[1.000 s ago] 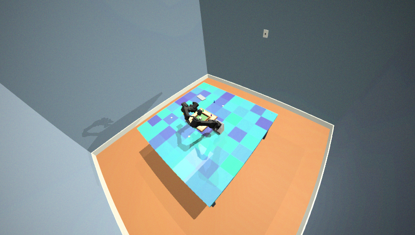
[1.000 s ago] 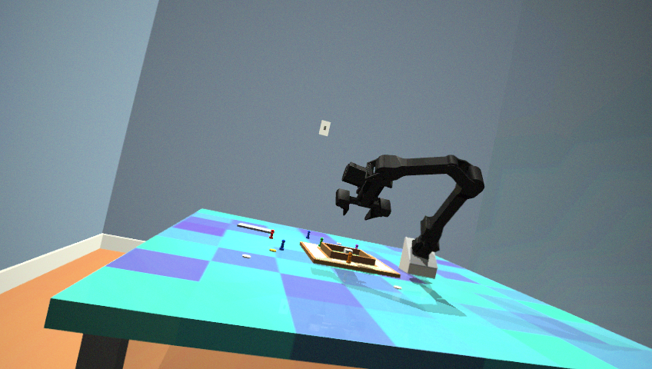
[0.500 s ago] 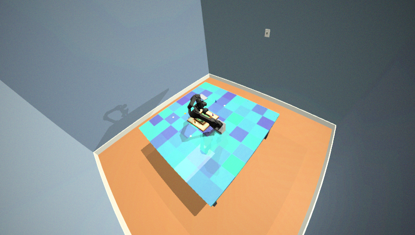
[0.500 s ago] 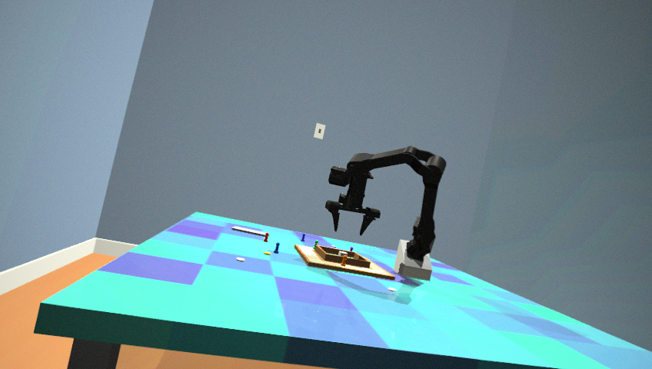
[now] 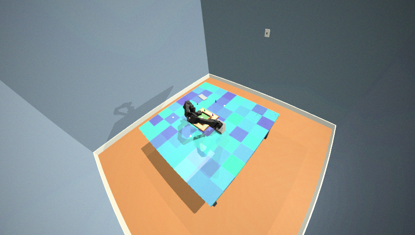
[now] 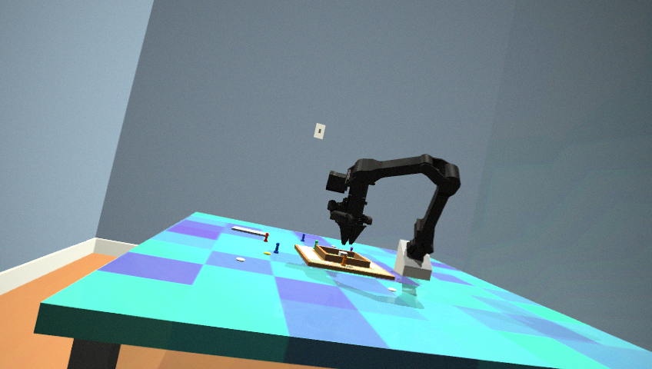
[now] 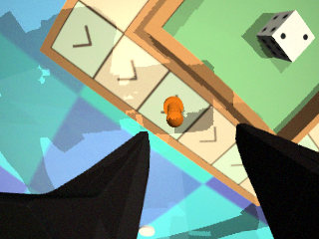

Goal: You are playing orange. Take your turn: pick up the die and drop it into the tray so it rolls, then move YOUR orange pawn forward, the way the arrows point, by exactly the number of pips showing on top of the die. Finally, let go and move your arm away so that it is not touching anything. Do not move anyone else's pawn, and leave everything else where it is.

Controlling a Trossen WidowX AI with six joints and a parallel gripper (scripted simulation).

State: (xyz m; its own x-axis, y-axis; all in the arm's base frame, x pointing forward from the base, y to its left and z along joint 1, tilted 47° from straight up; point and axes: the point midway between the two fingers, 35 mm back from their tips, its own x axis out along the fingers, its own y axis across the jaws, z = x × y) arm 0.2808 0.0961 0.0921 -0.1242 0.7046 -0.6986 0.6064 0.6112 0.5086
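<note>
The orange pawn lies 1 cm to the left of my gripper tip and 5 cm below it. Also, from my gripper tip: green felt tray 1 cm behind, 10 cm to the right, 7 cm below; then green pawn 7 cm ahead, 20 cm to the right, 5 cm below; then die 1 cm behind, 9 cm to the right, 5 cm below.
</note>
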